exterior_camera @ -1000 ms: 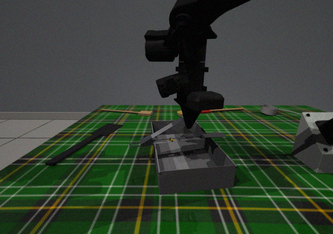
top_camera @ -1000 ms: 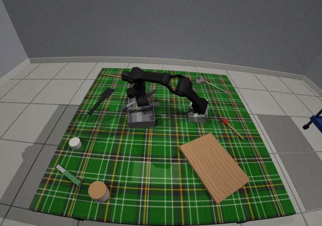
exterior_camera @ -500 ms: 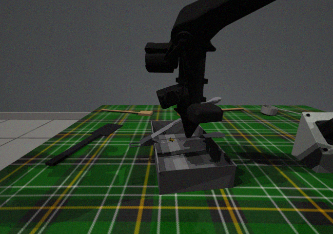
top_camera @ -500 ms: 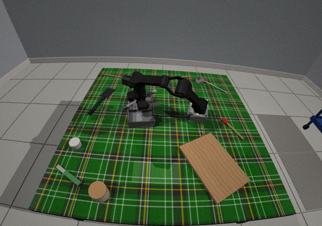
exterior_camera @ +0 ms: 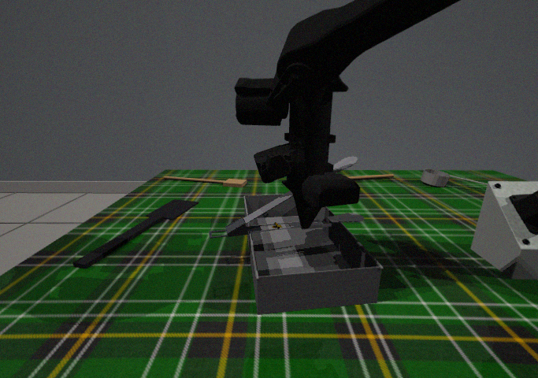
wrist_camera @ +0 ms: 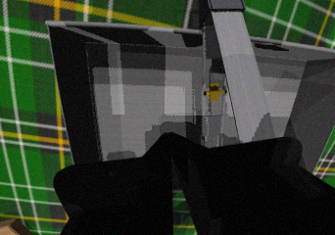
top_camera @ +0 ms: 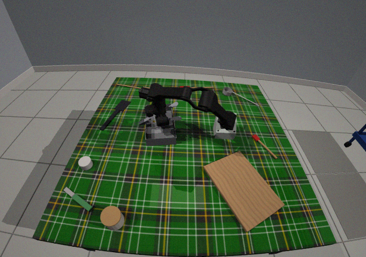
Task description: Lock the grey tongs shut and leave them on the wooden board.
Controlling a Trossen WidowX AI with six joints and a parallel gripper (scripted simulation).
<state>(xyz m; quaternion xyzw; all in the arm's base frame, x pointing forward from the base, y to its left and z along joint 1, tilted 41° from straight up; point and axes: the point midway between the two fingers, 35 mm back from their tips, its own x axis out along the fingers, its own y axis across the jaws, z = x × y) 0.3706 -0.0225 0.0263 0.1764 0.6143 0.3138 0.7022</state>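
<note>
The grey roasting tin lies 6 cm to the right of my gripper tip, 5 cm below it and 1 cm ahead of it. The rest, counted from my gripper tip: white cylinder 38 cm ahead, 24 cm to the left, 6 cm below; then black spatula 31 cm ahead, 19 cm to the right, 7 cm below; then cork-lidded jar 51 cm to the left, 17 cm ahead, 4 cm below.
</note>
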